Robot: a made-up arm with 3 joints.
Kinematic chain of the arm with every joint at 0, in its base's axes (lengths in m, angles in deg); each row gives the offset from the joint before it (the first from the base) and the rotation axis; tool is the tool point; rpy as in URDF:
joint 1: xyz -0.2 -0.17 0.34 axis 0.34 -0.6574 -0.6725
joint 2: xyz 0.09 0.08 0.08 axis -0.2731 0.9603 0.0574
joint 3: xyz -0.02 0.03 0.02 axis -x
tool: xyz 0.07 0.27 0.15 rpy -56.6 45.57 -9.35
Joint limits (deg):
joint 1: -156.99..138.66
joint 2: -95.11..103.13
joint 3: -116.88..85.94
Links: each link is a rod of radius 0.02 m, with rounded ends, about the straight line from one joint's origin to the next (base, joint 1, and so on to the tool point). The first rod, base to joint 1, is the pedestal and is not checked.
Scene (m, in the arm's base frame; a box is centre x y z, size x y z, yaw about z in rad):
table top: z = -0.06
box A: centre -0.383 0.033 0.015 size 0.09 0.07 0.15 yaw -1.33
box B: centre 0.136 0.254 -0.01 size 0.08 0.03 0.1 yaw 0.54
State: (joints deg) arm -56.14 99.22 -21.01
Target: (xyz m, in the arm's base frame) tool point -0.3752 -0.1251 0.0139
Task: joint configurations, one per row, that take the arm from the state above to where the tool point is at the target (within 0.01 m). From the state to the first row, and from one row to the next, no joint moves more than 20 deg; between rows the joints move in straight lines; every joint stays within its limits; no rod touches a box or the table.
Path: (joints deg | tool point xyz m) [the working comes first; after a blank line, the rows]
Joints at the target: -138.28 101.87 -107.36
Straight joint move there: touches box A.

1: -75.84 98.48 -12.22 | -0.4713 0.1087 0.1462
2: -95.54 97.73 -3.43 | -0.5777 0.0022 0.2334
3: -115.24 96.99 5.36 | -0.6156 -0.1088 0.3545
4: -134.94 96.24 14.15 | -0.5823 -0.1990 0.4852
5: -135.42 97.04 -3.21 | -0.6232 -0.1961 0.4064
6: -135.90 97.85 -20.57 | -0.6391 -0.1907 0.3192
7: -136.37 98.65 -37.93 | -0.6287 -0.1826 0.2312
8: -136.85 99.46 -55.29 | -0.5930 -0.1720 0.1503
9: -137.33 100.26 -72.64 | -0.5353 -0.1586 0.0835
10: -137.80 101.07 -90.00 | -0.4605 -0.1428 0.0366
11: -138.28 101.87 -107.36 | -0.3752 -0.1251 0.0139

